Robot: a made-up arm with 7 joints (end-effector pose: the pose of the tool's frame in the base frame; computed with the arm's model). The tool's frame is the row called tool.
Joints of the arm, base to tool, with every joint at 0 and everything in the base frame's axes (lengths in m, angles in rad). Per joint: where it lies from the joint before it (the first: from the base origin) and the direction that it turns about. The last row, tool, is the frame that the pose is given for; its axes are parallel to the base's.
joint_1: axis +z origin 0 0 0.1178
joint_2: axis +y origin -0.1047 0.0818 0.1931
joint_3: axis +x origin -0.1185 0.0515 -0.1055
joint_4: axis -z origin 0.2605 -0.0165 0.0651
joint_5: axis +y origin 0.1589 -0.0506 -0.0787
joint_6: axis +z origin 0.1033 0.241 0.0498
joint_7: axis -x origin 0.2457 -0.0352 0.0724
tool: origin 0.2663 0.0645 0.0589
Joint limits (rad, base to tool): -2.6..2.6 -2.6..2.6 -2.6..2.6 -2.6..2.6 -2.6..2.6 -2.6..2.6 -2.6..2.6
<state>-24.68 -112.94 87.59 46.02 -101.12 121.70 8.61</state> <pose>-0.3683 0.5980 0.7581 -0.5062 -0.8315 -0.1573 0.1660</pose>
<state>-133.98 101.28 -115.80 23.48 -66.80 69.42 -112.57</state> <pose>0.8480 0.4680 -0.0815 0.7630 0.4352 0.0599 0.4742</pose>
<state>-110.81 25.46 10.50 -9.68 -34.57 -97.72 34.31</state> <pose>-0.2564 -0.1172 0.1446 -0.1695 -0.1893 0.9512 0.1751</pose>
Working (the frame after each row of the table, in the pose's form):
after joint_1: 0.0000 0.0000 0.1178 0.0000 0.0000 -0.8232 0.5678
after joint_2: 0.1137 0.0688 0.3109 0.1814 0.1251 -0.8030 0.5538
after joint_3: 0.2159 0.1929 0.2666 0.2313 0.0511 -0.8110 0.5349
after joint_4: 0.0968 -0.0415 0.2097 0.2348 0.0314 -0.7630 0.6014
after joint_5: 0.0484 -0.1451 0.0650 -0.0025 -0.1487 -0.7983 0.5836
after joint_6: 0.2318 -0.2955 0.1875 -0.1103 0.0997 0.9647 0.2173
after joint_7: 0.0185 -0.1493 0.1886 -0.1695 -0.1893 0.9512 0.1751

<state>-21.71 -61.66 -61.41 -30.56 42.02 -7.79 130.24</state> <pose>0.6894 -0.3060 0.5766 0.8819 -0.4319 0.1456 0.1201</pose>
Working (the frame after each row of the table, in the pose's form):
after joint_1: 0.0000 0.0000 0.1178 0.0000 0.0000 -0.1883 0.9821
after joint_2: -0.0670 0.1147 0.3109 -0.0965 -0.5033 -0.1617 0.8433
after joint_3: -0.0140 0.1490 0.1565 -0.5136 -0.3502 -0.3960 0.6758
after joint_4: 0.0818 0.1639 0.4075 -0.5877 -0.2025 -0.2039 0.7563
after joint_5: 0.1921 0.0648 0.5171 -0.4755 0.0822 -0.4011 0.7786
after joint_6: 0.4178 0.0803 0.3756 -0.4800 0.0497 -0.4531 0.7496
after joint_7: 0.5761 -0.0540 0.5298 0.8819 -0.4319 0.1456 0.1201

